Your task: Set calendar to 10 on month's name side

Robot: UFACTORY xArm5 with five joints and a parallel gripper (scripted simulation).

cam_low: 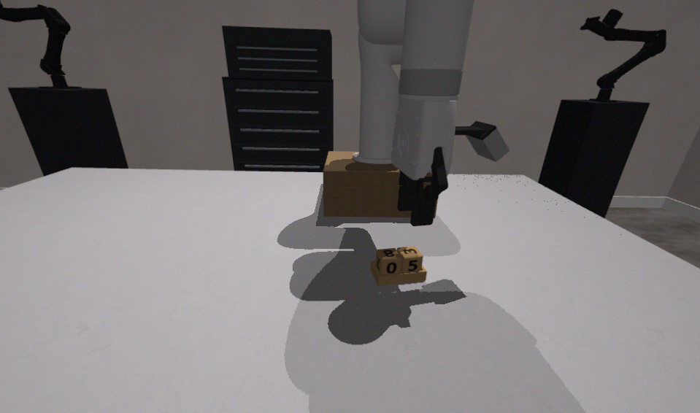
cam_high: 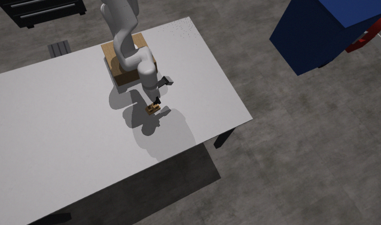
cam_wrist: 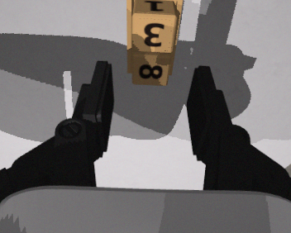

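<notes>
My hand is 110 mm above the wooden calendar tray and 20 mm to the left of it.
</notes>
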